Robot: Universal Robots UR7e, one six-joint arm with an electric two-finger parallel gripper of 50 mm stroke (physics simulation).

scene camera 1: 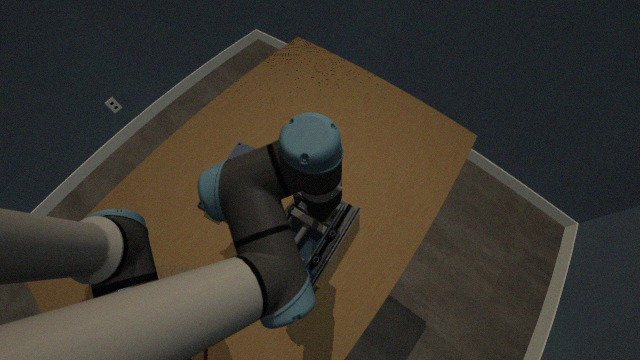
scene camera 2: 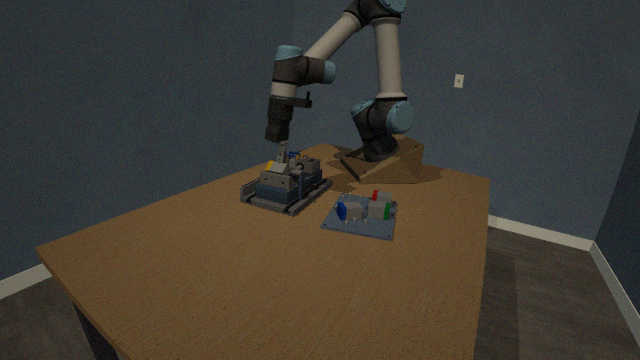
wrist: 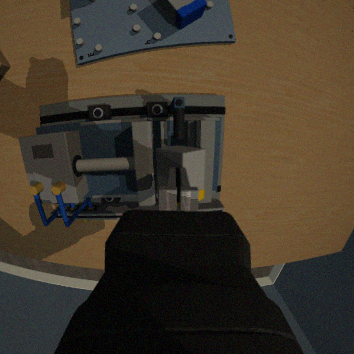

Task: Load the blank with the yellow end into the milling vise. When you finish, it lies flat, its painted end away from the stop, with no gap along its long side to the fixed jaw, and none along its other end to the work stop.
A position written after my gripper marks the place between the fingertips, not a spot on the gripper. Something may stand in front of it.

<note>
In view: my gripper (scene camera 2: 280, 162), a yellow-ended blank (wrist: 192, 158), a moving jaw (wrist: 142, 133), a vise rod (wrist: 109, 163), a vise cylinder block (wrist: 65, 145) and a fixed jaw (wrist: 204, 130).
My gripper also shows in the wrist view (wrist: 176, 177).
</note>
